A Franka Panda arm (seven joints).
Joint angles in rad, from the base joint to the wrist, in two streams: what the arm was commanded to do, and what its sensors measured. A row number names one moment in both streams.
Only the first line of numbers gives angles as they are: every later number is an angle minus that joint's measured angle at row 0.
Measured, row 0:
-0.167 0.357 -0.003 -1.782 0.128 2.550 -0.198
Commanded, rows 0 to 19:
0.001 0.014 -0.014 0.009 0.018 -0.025 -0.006
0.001 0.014 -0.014 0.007 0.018 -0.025 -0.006
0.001 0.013 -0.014 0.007 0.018 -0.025 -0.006
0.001 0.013 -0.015 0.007 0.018 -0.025 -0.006
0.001 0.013 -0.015 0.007 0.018 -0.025 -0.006
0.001 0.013 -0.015 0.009 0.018 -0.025 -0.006
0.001 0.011 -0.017 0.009 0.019 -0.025 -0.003
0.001 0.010 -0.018 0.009 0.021 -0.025 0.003
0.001 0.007 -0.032 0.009 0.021 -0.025 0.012
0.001 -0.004 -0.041 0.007 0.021 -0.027 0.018
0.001 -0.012 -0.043 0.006 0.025 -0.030 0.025
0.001 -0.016 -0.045 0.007 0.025 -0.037 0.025
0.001 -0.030 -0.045 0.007 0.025 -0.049 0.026
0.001 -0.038 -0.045 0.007 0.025 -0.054 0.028
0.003 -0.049 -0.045 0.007 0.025 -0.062 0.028
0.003 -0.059 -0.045 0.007 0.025 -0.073 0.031
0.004 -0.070 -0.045 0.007 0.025 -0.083 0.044
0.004 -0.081 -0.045 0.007 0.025 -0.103 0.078
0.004 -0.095 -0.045 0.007 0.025 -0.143 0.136
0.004 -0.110 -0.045 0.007 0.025 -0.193 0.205
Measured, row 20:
0.000 -0.057 -0.042 0.009 0.012 -0.083 0.072
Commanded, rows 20 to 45:
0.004 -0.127 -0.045 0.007 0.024 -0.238 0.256
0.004 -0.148 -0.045 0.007 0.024 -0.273 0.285
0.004 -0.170 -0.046 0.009 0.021 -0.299 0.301
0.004 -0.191 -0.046 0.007 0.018 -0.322 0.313
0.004 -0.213 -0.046 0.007 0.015 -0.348 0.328
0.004 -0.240 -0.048 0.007 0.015 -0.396 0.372
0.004 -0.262 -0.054 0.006 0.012 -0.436 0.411
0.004 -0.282 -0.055 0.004 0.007 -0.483 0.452
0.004 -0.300 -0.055 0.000 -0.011 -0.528 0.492
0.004 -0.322 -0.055 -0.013 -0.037 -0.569 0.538
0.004 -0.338 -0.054 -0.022 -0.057 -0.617 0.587
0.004 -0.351 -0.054 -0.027 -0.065 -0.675 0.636
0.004 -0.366 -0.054 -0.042 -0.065 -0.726 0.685
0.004 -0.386 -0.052 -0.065 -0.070 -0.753 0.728
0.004 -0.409 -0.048 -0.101 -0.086 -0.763 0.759
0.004 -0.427 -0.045 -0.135 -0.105 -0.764 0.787
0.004 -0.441 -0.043 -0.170 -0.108 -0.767 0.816
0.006 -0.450 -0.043 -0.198 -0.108 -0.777 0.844
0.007 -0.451 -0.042 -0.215 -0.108 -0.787 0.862
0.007 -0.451 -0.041 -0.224 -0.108 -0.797 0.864
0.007 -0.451 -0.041 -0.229 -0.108 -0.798 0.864
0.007 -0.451 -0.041 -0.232 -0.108 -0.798 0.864
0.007 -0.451 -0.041 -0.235 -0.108 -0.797 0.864
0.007 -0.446 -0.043 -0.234 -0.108 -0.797 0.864
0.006 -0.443 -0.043 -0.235 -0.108 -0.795 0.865
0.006 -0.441 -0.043 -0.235 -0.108 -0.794 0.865
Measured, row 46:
0.006 -0.425 -0.049 -0.225 -0.091 -0.780 0.835
